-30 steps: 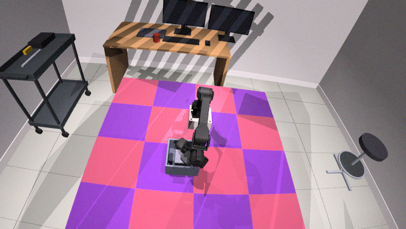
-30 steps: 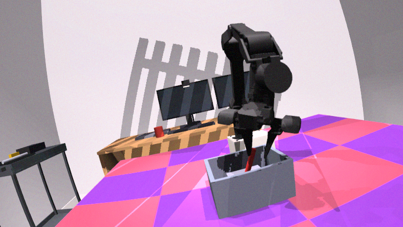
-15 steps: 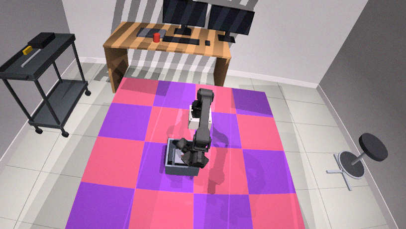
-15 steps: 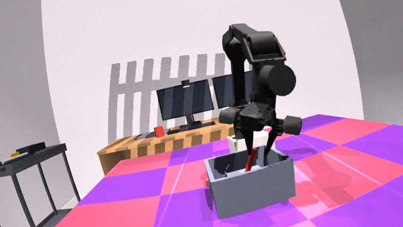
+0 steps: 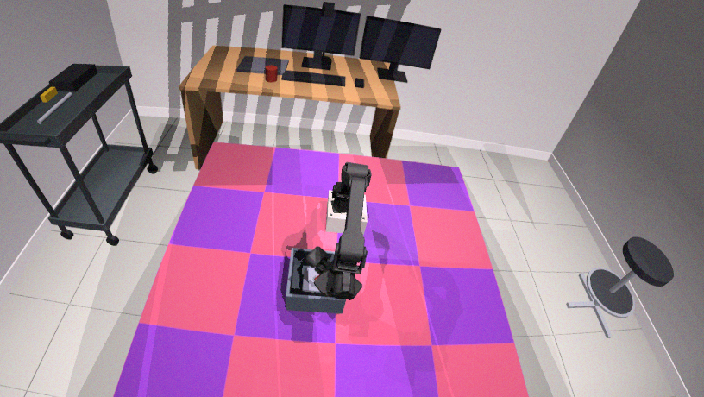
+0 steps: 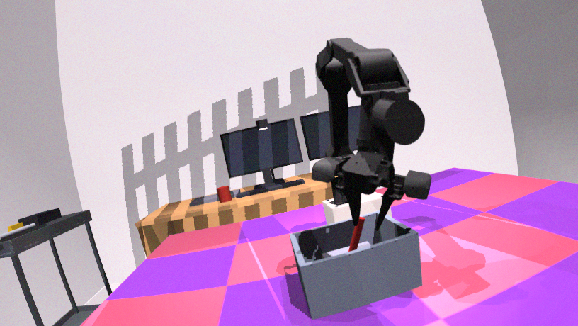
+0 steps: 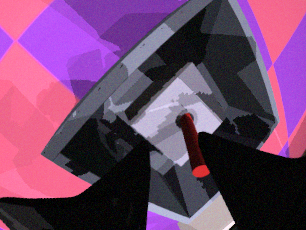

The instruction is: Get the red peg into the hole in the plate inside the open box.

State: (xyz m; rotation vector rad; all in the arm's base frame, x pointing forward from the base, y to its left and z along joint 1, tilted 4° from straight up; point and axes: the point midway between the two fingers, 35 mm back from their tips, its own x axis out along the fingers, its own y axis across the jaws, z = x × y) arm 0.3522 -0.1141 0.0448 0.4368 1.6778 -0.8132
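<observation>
Now: the red peg 4 cm behind my gripper tip, 1 cm to the right of it and 3 cm below it. The rest, counted from my gripper tip: grey box: 4 cm behind, 2 cm to the right, 9 cm below; then plate: 4 cm behind, 2 cm to the right, 7 cm below.
</observation>
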